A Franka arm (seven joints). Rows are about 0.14 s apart.
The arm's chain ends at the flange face. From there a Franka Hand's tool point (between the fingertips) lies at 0.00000 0.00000 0.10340 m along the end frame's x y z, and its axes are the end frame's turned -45 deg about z.
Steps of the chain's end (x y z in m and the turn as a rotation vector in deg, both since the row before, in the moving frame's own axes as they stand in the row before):
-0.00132 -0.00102 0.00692 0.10 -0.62 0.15
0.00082 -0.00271 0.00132 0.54 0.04 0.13
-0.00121 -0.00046 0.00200 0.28 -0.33 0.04
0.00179 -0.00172 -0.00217 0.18 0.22 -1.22
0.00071 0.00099 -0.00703 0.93 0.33 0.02
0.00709 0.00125 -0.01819 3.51 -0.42 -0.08
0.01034 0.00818 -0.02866 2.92 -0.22 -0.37
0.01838 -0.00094 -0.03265 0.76 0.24 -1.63
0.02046 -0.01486 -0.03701 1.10 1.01 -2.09
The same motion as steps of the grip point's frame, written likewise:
-0.00087 -0.00257 0.00691 0.51 -0.37 0.15
0.00324 -0.00197 0.00132 0.35 0.41 0.13
-0.00059 -0.00196 0.00200 0.43 -0.04 0.04
0.00299 0.00010 -0.00217 -0.03 0.28 -1.22
0.00141 0.00044 -0.00705 0.42 0.89 0.02
0.00807 0.00088 -0.01839 2.78 2.18 -0.08
0.00496 0.00908 -0.02880 2.22 1.91 -0.37
0.01493 0.01165 -0.03266 0.37 0.71 -1.63
0.02766 0.00380 -0.03705 0.06 1.49 -2.09

